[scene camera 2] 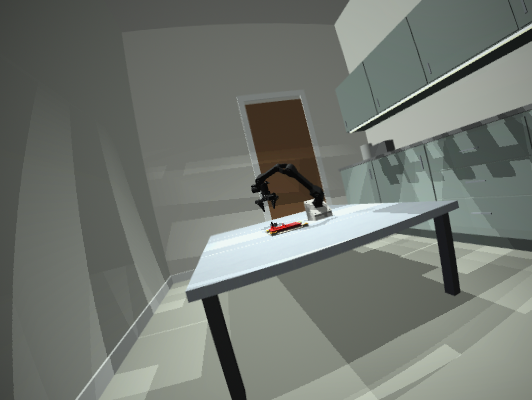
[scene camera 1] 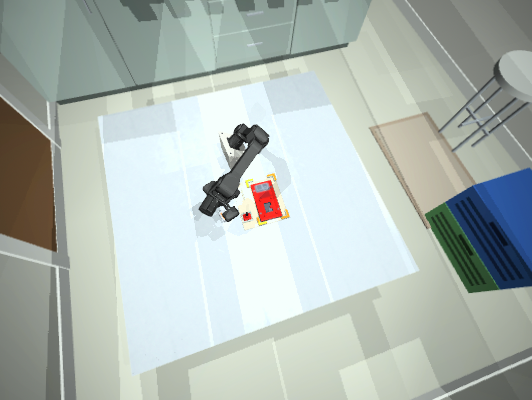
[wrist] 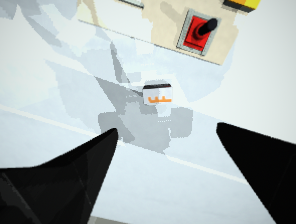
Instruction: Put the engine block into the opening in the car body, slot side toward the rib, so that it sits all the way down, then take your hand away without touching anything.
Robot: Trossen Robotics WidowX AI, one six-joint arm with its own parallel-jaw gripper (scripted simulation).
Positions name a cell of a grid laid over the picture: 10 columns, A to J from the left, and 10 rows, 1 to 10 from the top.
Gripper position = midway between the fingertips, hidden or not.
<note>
My gripper (wrist: F6) is open, holding nothing. Further things: a red car body (scene camera 1: F6).
The wrist view does not show the red car body: it is out of frame.
</note>
